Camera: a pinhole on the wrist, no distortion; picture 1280 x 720 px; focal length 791.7 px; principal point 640.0 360.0 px. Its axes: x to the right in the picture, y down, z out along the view. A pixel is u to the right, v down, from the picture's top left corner.
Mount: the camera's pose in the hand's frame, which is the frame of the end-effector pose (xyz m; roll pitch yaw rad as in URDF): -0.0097 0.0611 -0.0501 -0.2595 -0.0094 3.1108
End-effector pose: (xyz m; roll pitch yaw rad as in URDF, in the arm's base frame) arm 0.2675 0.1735 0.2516 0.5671 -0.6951 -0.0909
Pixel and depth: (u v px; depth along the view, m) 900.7 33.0 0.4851
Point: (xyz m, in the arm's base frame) -0.1693 0.0733 0.5088
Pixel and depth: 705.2 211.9 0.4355
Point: -0.0027 0.0113 0.4904
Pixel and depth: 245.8 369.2 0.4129
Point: 0.2295 -0.0569 0.5781
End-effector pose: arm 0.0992 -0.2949 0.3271 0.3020 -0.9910 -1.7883
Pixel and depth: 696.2 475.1 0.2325
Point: 0.0525 -0.1414 0.3864
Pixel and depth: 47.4 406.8 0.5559
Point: -0.1292 -0.1158 0.8944
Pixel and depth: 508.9 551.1 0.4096
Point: -0.0848 -0.0599 0.5176
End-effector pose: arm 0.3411 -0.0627 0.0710 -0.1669 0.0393 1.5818
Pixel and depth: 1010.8 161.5 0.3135
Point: 0.2369 -0.2071 0.3373
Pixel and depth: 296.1 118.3 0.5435
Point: 0.1792 0.1871 0.5575
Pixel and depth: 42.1 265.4 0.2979
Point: 0.2860 0.1626 0.3017
